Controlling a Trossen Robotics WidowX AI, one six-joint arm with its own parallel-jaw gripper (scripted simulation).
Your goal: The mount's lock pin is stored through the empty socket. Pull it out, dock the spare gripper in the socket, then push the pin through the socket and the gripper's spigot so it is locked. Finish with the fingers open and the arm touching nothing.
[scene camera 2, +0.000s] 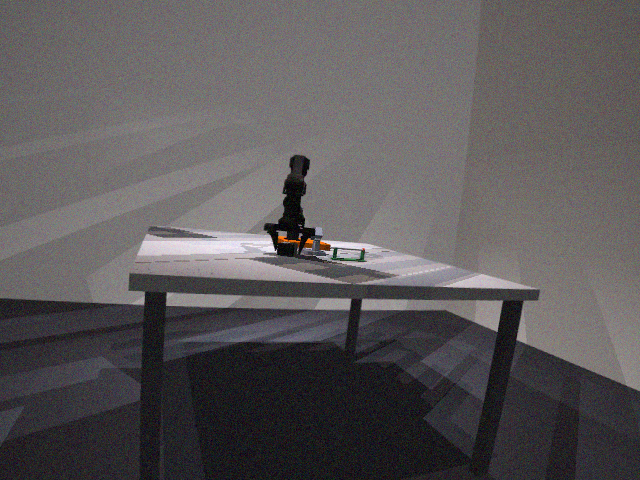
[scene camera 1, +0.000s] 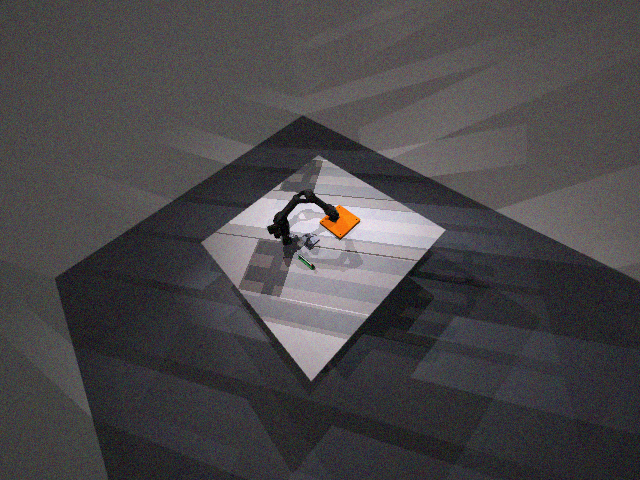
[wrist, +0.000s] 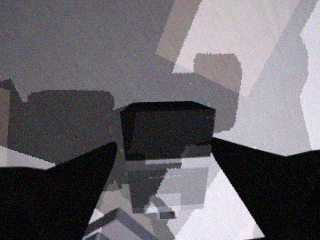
My gripper is open, holding nothing. Also in view: a spare gripper.
My gripper shows as well in the wrist view.
